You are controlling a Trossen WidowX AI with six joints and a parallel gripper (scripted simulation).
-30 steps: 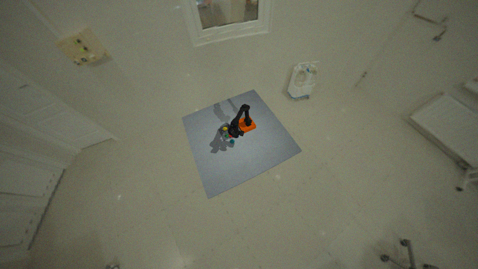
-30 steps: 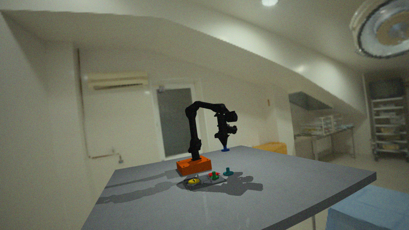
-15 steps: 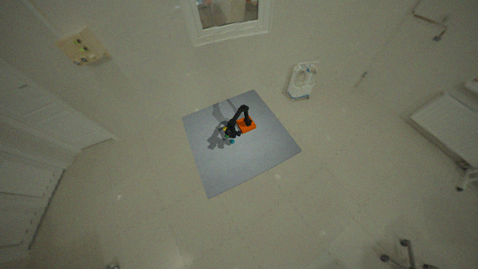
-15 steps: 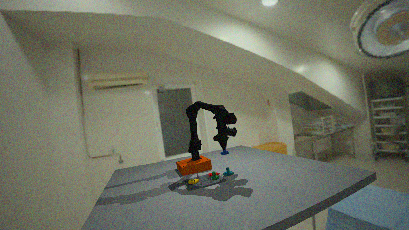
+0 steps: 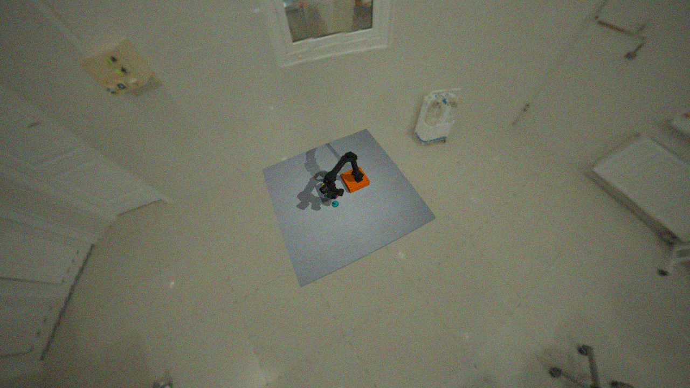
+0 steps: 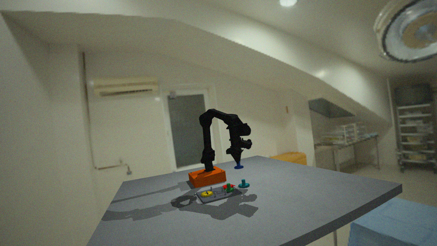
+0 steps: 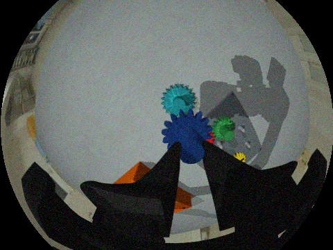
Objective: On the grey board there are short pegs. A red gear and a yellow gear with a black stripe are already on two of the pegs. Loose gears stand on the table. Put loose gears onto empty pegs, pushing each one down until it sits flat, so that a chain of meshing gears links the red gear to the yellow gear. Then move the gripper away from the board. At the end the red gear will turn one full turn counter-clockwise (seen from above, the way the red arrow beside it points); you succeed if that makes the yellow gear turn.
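Now: the green gear 120 mm below my gripper tip, 90 mm to the right of it and 30 mm ahead of it. Also, from my gripper tip: teal gear: 120 mm below, 10 mm to the left, 10 mm ahead; then red arrow: 130 mm below, 40 mm to the right, 40 mm behind; then blue gear: 10 mm below.
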